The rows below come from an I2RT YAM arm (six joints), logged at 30 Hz.
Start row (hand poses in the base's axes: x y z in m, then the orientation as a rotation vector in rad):
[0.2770 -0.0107 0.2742 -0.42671 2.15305 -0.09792]
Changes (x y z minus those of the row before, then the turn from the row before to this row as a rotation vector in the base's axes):
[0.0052 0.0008 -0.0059 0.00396 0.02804 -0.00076]
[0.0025 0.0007 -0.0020 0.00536 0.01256 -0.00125]
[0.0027 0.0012 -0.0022 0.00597 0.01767 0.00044]
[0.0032 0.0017 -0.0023 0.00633 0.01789 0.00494]
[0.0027 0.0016 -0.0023 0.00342 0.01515 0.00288]
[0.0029 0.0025 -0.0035 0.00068 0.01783 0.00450]
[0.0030 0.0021 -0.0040 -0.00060 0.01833 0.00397]
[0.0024 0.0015 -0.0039 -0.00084 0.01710 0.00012]
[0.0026 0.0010 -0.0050 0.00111 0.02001 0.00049]
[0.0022 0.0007 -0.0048 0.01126 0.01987 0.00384]
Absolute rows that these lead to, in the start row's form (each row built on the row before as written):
[0.2822 -0.0099 0.2683 -0.42729 2.18063 -0.08857]
[0.2847 -0.0092 0.2663 -0.42451 2.19303 -0.08091]
[0.2874 -0.0080 0.2641 -0.42384 2.21002 -0.07060]
[0.2906 -0.0063 0.2618 -0.42794 2.22615 -0.05735]
[0.2933 -0.0047 0.2595 -0.43102 2.24018 -0.04892]
[0.2962 -0.0022 0.2560 -0.43771 2.25663 -0.04211]
[0.2992 -0.0001 0.2520 -0.44456 2.27376 -0.03687]
[0.3016 0.0014 0.2481 -0.44704 2.29058 -0.03409]
[0.3042 0.0024 0.2431 -0.44925 2.31002 -0.02822]
[0.3064 0.0031 0.2383 -0.45012 2.32766 -0.00890]

